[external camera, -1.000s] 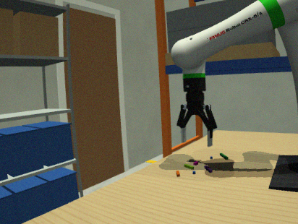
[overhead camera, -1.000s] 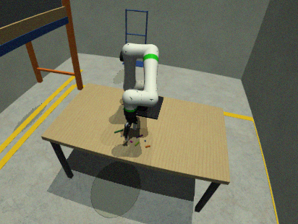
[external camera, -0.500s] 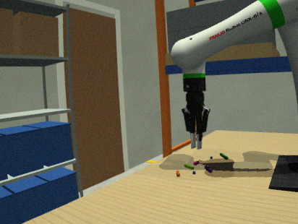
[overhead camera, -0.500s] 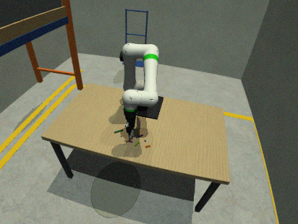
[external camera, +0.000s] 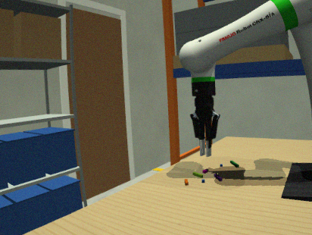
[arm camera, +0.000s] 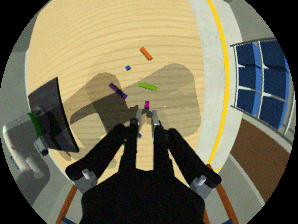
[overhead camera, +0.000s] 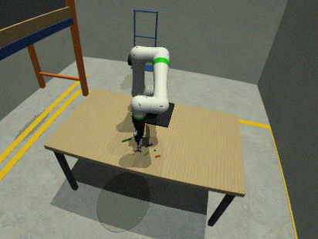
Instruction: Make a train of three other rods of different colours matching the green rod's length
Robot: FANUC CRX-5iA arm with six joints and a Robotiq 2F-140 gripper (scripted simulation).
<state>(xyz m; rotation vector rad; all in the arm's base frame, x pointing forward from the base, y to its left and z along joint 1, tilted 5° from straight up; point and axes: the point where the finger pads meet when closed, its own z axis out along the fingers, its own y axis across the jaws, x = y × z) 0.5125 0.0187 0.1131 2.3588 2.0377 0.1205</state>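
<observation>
My gripper is now 10 cm above the magenta rod. Also, from my hand: lime rod (10 cm below, 6 cm to the left, 1 cm ahead); purple rod (10 cm below, 8 cm behind, 5 cm to the left); orange rod (15 cm to the left, 10 cm below, 1 cm ahead).
</observation>
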